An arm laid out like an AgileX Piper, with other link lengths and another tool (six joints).
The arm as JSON. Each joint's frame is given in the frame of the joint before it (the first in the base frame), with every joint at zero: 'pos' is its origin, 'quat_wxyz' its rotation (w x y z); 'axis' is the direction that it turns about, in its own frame. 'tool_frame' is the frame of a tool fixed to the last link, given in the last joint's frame.
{
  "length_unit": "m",
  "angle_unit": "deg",
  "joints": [
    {
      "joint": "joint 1",
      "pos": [
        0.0,
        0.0,
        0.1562
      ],
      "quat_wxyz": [
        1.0,
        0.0,
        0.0,
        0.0
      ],
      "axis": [
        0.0,
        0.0,
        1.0
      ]
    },
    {
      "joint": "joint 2",
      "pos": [
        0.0,
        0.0,
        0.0
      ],
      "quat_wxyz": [
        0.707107,
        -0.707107,
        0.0,
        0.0
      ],
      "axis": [
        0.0,
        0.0,
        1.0
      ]
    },
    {
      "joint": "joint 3",
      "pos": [
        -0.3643,
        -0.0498,
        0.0
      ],
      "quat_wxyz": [
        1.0,
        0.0,
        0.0,
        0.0
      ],
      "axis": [
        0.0,
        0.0,
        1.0
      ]
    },
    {
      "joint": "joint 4",
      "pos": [
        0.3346,
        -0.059,
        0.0
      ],
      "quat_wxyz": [
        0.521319,
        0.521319,
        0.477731,
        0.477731
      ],
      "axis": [
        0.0,
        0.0,
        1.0
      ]
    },
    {
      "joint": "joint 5",
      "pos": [
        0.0,
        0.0,
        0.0
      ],
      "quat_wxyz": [
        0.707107,
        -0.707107,
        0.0,
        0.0
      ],
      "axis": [
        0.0,
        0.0,
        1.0
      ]
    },
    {
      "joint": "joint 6",
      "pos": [
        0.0,
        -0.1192,
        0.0
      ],
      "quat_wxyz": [
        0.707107,
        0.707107,
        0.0,
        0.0
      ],
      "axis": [
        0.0,
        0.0,
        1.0
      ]
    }
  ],
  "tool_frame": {
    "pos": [
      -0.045,
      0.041,
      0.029
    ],
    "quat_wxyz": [
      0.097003,
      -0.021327,
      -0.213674,
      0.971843
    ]
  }
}
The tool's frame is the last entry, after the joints.
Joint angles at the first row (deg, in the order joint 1, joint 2, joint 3, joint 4, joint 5, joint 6):
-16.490 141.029 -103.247 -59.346 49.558 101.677
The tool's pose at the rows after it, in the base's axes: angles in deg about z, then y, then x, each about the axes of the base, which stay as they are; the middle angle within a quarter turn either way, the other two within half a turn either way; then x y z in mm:
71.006 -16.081 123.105 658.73 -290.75 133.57
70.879 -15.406 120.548 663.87 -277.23 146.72
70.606 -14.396 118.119 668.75 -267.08 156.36
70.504 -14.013 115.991 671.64 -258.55 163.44
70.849 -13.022 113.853 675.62 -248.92 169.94
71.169 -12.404 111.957 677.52 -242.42 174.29
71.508 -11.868 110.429 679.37 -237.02 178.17
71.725 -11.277 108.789 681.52 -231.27 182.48
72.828 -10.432 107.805 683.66 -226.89 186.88
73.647 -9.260 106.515 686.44 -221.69 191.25
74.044 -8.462 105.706 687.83 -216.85 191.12
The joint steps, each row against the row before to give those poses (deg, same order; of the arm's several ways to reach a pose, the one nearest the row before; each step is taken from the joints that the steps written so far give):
1.557 -0.768 0.064 -1.635 2.481 0.395
1.471 -0.651 -0.002 -2.423 1.638 1.382
1.061 -0.352 -0.001 -2.544 0.905 1.119
0.934 -0.186 0.001 -2.093 1.268 1.098
0.976 -0.082 0.109 -2.655 0.748 1.828
0.669 -0.045 0.287 -2.381 0.739 1.679
0.544 0.000 0.119 -1.887 0.637 1.300
0.558 -0.001 0.055 -1.890 0.692 1.066
0.398 0.000 0.043 -1.825 0.131 1.828
0.413 0.000 0.118 -2.195 0.000 1.693
0.378 0.107 0.363 -1.535 -0.001 1.394

